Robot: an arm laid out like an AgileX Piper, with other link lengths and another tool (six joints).
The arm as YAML. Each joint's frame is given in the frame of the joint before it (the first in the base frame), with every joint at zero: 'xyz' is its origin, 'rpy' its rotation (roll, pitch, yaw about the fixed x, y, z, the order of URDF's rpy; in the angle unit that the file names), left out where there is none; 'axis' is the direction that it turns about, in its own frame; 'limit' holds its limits. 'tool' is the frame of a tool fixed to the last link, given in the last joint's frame.
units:
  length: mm
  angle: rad
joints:
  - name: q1
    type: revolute
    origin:
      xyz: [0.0, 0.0, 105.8]
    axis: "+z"
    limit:
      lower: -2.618
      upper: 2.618
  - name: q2
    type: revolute
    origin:
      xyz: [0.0, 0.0, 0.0]
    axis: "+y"
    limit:
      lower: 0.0
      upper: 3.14
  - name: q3
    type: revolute
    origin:
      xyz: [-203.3, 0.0, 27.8]
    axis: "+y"
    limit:
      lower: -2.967
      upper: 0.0
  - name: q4
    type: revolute
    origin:
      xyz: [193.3, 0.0, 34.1]
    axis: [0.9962, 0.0, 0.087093]
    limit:
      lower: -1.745
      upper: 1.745
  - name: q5
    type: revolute
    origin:
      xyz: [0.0, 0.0, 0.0]
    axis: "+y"
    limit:
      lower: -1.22
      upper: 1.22
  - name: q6
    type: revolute
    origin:
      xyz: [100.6, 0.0, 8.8]
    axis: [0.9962, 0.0, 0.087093]
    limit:
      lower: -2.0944
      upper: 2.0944
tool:
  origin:
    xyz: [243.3, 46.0, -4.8]
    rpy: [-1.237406, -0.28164, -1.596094]
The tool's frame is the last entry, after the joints.
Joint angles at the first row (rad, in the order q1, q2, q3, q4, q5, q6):
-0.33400, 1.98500, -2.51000, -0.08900, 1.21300, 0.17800
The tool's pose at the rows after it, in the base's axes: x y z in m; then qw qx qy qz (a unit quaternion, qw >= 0):
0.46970 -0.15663 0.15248 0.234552 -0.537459 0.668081 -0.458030
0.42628 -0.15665 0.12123 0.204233 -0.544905 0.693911 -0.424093
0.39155 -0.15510 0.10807 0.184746 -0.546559 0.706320 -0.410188
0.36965 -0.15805 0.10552 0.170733 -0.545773 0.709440 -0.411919
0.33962 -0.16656 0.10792 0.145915 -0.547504 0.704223 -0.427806
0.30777 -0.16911 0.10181 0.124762 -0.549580 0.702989 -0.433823
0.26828 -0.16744 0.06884 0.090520 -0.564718 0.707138 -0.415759
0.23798 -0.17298 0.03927 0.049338 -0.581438 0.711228 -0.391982
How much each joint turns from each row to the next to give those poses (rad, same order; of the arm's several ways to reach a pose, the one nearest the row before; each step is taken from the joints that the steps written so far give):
-0.01702, -0.12302, 0.25406, -0.01799, 0.00096, -0.01001
-0.03198, -0.12799, 0.22793, -0.00101, 0.00106, -0.00399
-0.01800, -0.12000, 0.16900, -0.01200, -0.00100, 0.00000
-0.00999, -0.08400, 0.09805, -0.02201, -0.00304, 0.00001
-0.00098, -0.12498, 0.12496, -0.05901, -0.00598, -0.00098
-0.00401, -0.12903, 0.14403, -0.04200, -0.00600, -0.00001
-0.00003, -0.11098, 0.19994, -0.04597, -0.01898, 0.00196
0.00001, -0.01799, 0.10703, -0.05401, -0.00203, 0.00302

